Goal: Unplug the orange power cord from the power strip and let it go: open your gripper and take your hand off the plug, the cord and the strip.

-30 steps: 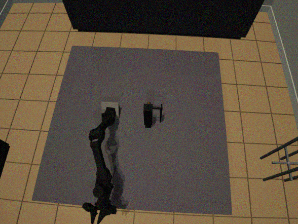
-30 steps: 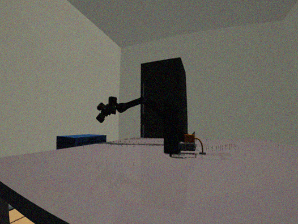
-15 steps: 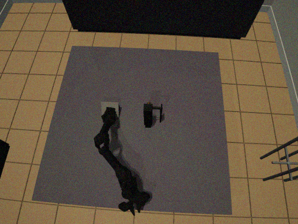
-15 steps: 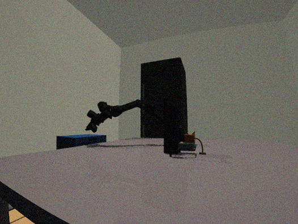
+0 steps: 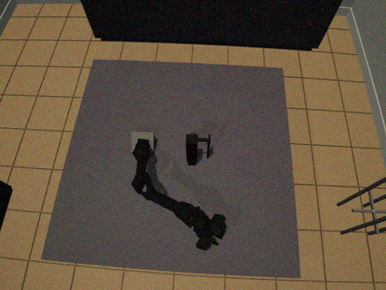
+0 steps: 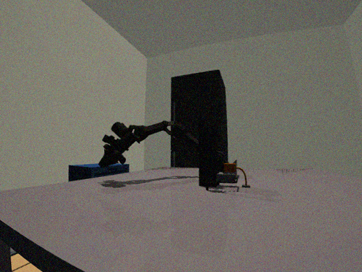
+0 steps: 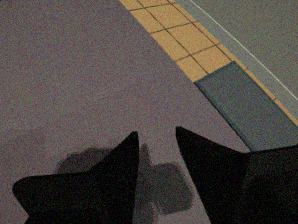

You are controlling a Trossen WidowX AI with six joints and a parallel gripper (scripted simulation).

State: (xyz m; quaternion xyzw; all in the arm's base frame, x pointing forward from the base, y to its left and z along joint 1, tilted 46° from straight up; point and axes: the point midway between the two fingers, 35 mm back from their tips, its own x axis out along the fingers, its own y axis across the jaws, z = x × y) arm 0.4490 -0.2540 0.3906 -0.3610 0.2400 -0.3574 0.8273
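Now: the orange plug 200 mm behind my gripper tip, 510 mm to the left of it and 10 mm above it.
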